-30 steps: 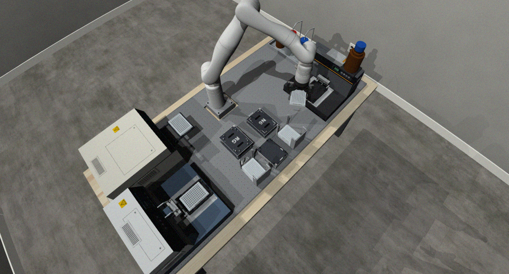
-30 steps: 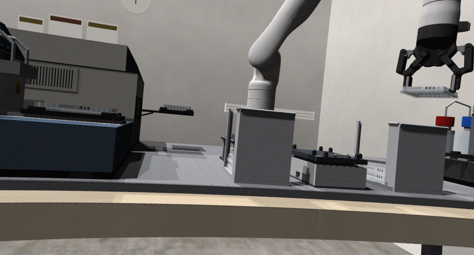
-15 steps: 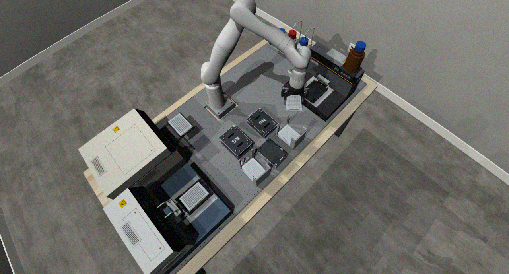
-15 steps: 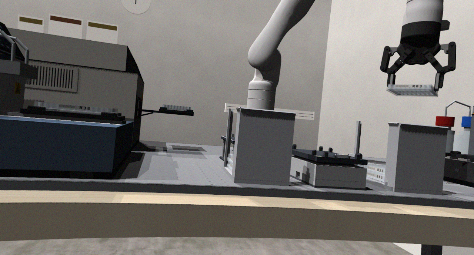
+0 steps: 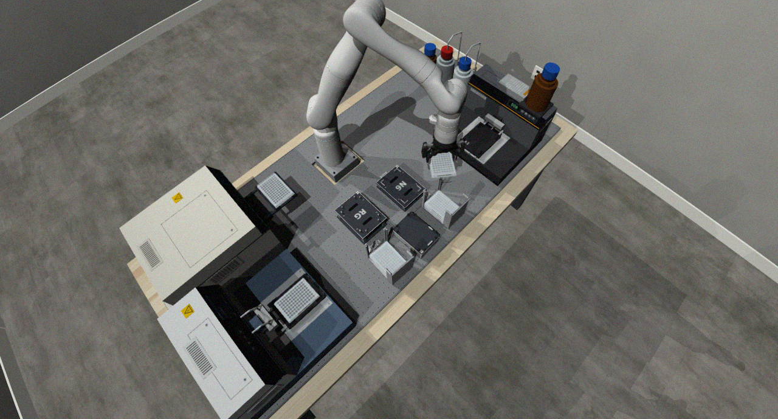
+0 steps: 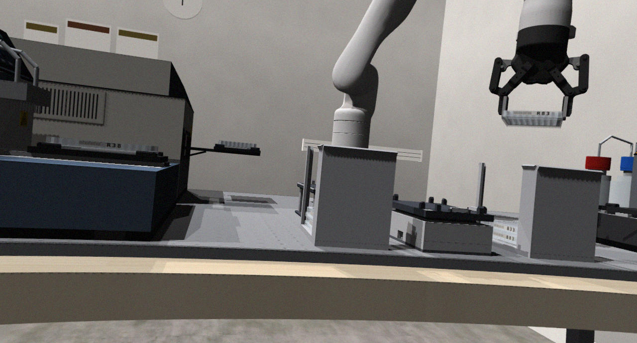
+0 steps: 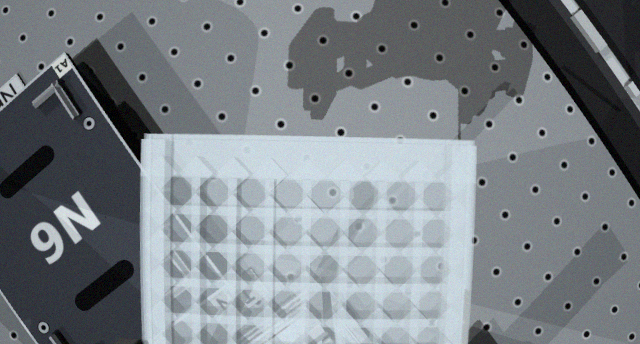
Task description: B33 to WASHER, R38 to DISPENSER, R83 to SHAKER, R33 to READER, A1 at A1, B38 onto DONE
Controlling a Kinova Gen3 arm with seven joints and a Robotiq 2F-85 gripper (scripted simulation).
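Right now the plate B38 is 35 cm to the right of my hand, 19 cm below it and 7 cm ahead of it. From my hand the other things lie so: plate R83 (1 cm below); then plate B33 (19 cm below, 8 cm ahead, 5 cm to the right); then nest N6 (19 cm below, 11 cm behind, 9 cm to the right).
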